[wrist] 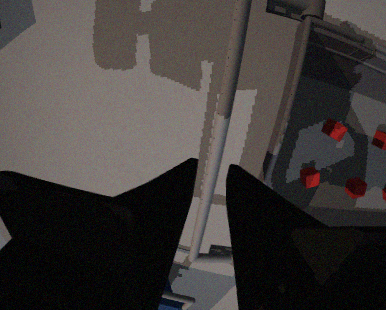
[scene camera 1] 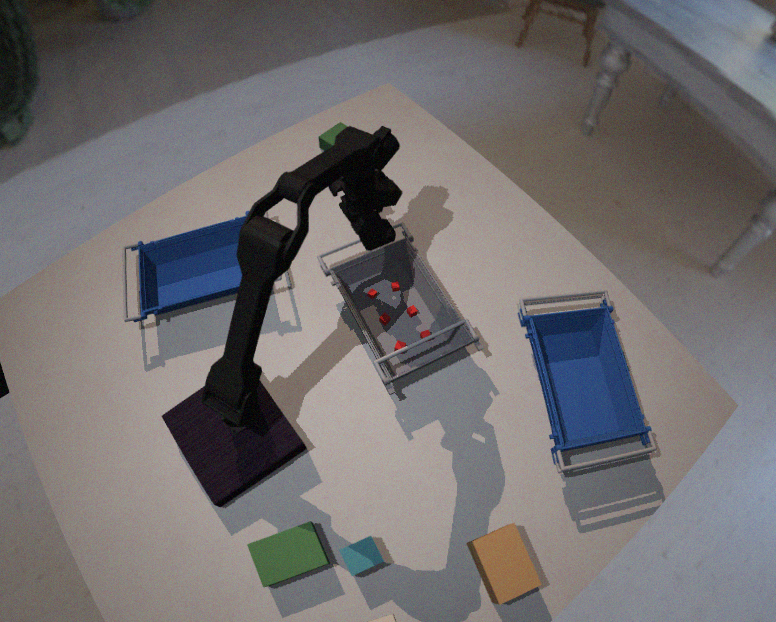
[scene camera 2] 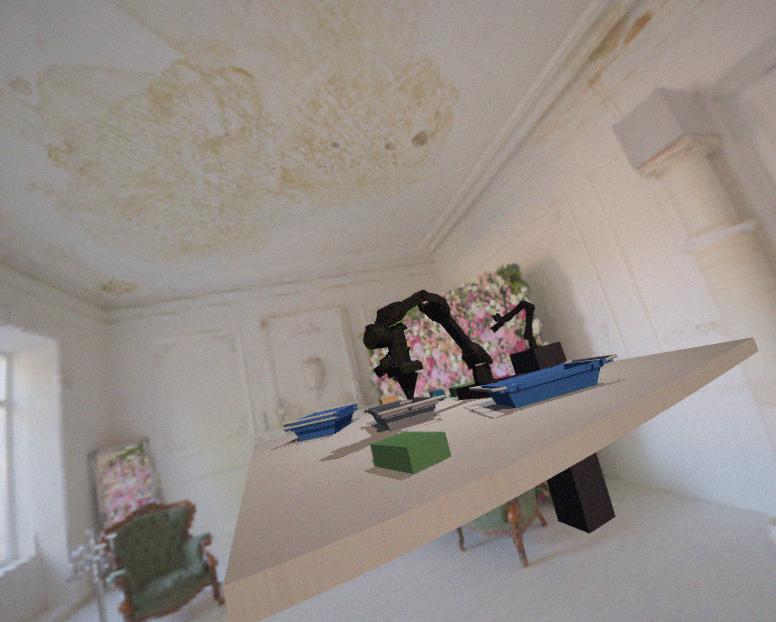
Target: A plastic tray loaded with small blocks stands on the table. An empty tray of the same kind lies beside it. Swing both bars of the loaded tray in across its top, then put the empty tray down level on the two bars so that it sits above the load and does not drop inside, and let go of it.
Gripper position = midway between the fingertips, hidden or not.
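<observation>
Teal block [scene camera 1: 364, 554] visible; out of frame in the wrist view. Blue tray [scene camera 1: 201, 265] visible, also at [scene camera 2: 527, 389]. My gripper [scene camera 1: 361, 234] visible, also at [wrist: 212, 169] and [scene camera 2: 410, 399].
</observation>
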